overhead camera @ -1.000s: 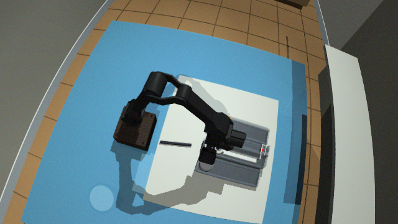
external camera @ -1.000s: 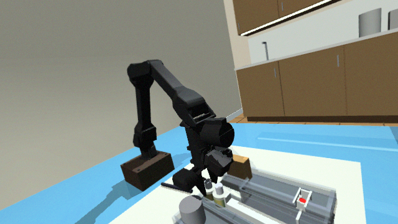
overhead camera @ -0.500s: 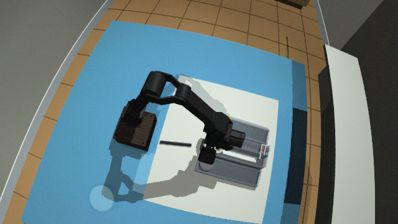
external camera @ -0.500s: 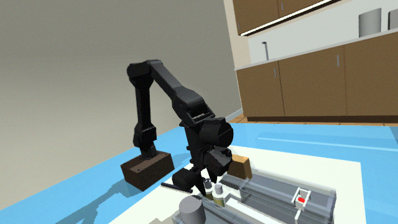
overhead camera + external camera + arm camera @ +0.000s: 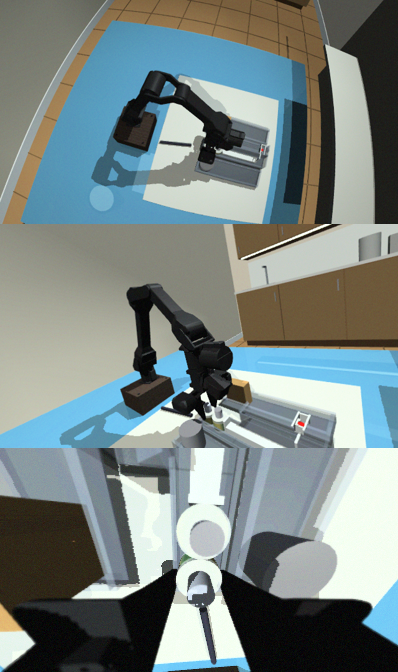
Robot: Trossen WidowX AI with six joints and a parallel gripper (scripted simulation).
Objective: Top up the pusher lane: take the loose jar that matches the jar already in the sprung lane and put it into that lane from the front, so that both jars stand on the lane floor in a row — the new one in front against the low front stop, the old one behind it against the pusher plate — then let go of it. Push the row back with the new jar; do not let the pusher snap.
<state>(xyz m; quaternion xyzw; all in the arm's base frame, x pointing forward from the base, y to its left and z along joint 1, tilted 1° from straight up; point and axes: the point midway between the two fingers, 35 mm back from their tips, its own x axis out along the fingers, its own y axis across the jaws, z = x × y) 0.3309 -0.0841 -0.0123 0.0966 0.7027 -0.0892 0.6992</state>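
The wide grey cylinder jar is 1 cm behind my gripper tip and 8 cm to the right of it. The rest, counted from my gripper tip: brown box: 5 cm ahead, 12 cm to the left, 1 cm above; grey pusher lane: 15 cm ahead, 2 cm to the right, 1 cm below; thin dark rod: 14 cm behind, 1 cm to the left, 2 cm below.
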